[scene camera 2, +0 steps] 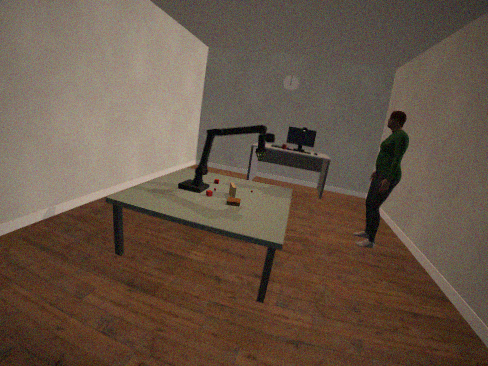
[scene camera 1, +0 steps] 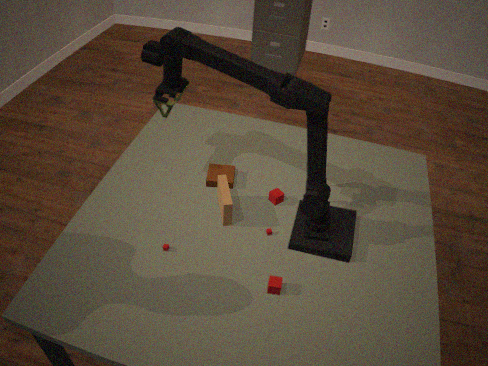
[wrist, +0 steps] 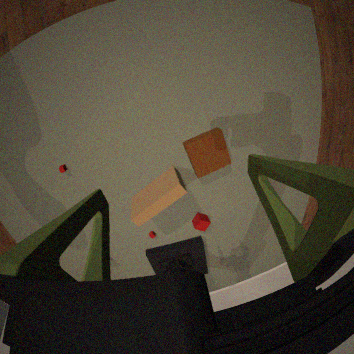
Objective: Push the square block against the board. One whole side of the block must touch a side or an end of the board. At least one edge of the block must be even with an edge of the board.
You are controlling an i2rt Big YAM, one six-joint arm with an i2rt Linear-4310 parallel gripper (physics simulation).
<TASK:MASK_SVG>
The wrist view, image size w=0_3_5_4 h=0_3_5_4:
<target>my gripper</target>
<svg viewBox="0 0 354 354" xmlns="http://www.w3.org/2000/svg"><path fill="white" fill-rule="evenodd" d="M354 169L252 153L248 154L247 173L275 232L294 282L264 296L214 312L205 276L199 271L179 270L110 280L109 208L101 189L95 189L68 210L0 255L0 299L9 304L2 343L10 346L9 354L327 354L354 333L354 266L323 290L321 287L317 290L315 288L333 275L354 253ZM93 217L90 246L81 281L77 281L60 267L59 257ZM267 177L302 191L317 200L318 209L307 231L279 198Z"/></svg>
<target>tan board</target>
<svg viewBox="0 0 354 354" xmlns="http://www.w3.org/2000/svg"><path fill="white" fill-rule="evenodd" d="M173 165L131 197L130 220L136 225L140 226L187 192L180 173Z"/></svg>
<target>square block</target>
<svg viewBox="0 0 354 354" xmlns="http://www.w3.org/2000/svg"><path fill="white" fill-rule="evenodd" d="M218 127L182 142L197 178L231 163L222 130Z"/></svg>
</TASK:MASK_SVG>
